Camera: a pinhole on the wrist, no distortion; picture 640 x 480 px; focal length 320.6 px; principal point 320.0 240.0 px. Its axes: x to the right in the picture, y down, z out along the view. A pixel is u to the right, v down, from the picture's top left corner.
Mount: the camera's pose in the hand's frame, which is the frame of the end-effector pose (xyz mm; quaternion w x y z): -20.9 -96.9 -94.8 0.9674 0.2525 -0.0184 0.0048
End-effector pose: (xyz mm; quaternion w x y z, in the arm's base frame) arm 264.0 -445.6 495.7 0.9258 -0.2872 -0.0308 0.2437
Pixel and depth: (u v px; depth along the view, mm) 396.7 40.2 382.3
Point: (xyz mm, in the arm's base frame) 507.1 -703.6 864.0
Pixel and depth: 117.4 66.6 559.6
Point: 152.9 -961.8 1067.9
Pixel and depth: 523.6 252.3 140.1
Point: 382.7 -513.8 606.1
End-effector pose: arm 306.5 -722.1 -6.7 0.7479 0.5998 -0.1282 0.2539
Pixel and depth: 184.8 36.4 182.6
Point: 375.1 -793.3 -295.1
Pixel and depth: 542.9 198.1 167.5
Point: 492.9 -774.9 -115.4
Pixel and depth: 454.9 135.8 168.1
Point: 468.5 -773.0 -166.0
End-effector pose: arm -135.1 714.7 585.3 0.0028 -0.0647 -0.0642 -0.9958
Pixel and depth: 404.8 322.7 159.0
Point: -143.6 860.8 633.9
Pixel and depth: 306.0 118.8 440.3
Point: -63.6 1194.6 723.9
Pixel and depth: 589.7 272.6 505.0
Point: -472.2 1061.8 977.3
